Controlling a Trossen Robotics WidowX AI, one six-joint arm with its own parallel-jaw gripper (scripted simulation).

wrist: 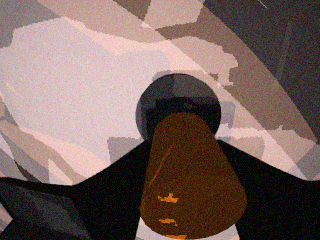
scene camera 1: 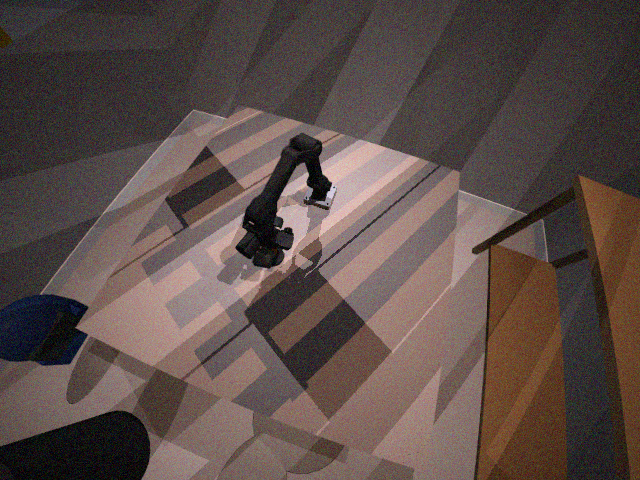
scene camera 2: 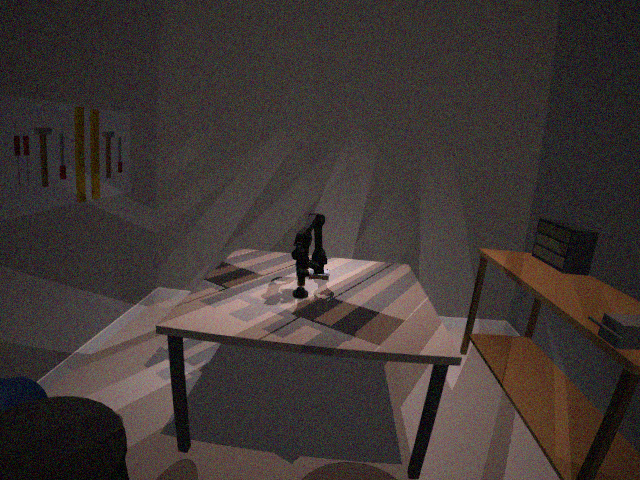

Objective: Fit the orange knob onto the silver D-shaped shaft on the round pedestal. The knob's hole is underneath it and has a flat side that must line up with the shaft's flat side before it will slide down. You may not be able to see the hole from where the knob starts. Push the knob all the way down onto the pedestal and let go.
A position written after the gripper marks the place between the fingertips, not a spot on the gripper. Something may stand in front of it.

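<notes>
A round dark pedestal (wrist: 178, 92) can be seen in the scene. An orange knob is there too, carried by the gripper (scene camera 1: 271, 249), which also appears in the wrist view (wrist: 183, 146).
</notes>
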